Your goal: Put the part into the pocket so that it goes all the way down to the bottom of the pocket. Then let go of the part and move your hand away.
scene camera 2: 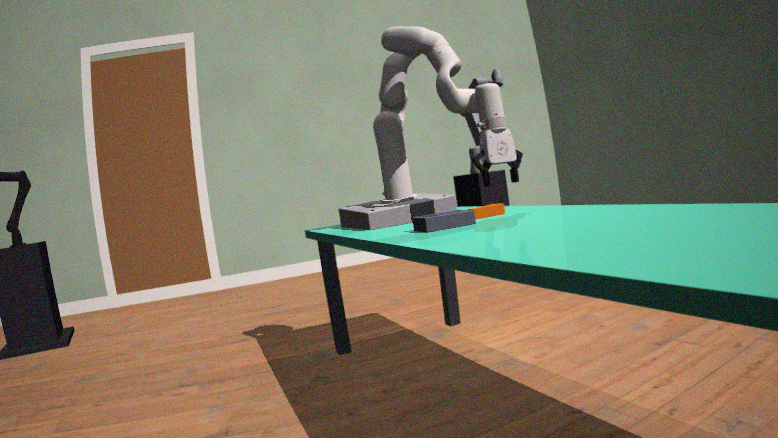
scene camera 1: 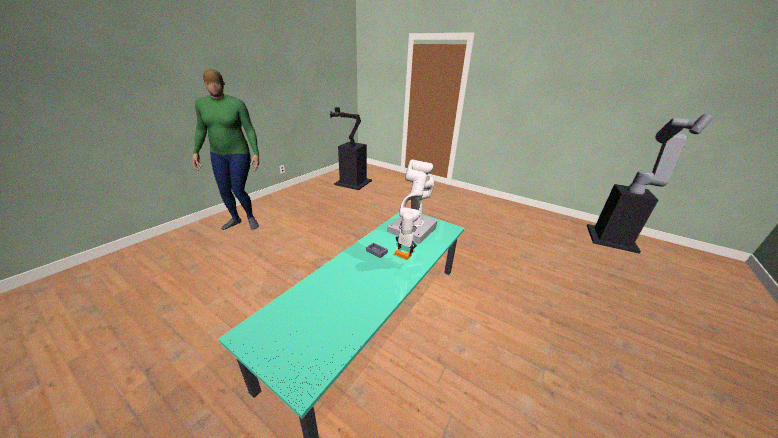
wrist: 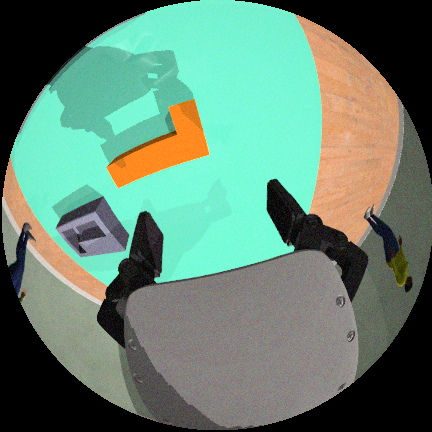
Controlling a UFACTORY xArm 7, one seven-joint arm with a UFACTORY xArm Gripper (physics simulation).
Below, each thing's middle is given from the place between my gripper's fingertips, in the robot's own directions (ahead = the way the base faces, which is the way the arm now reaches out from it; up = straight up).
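The dark grey pocket block (scene camera 2: 434,222) is 23 cm to the right of my hand and 7 cm below my hand. As for the orange part (wrist: 187,141), my hand is 7 cm above the orange part, 6 cm past the orange part and 3 cm to the left of the orange part.
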